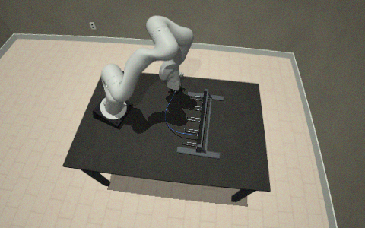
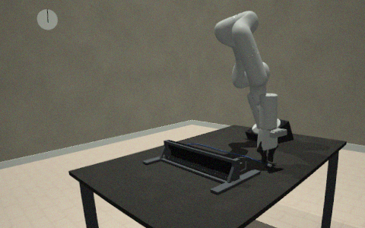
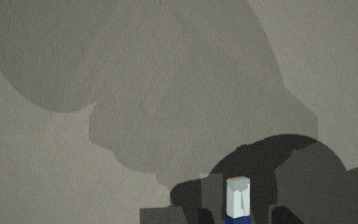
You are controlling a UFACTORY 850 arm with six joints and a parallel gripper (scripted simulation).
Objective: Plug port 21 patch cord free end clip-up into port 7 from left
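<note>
My gripper is now 3 cm above the plug, 2 cm to the right of it and 1 cm short of it.
</note>
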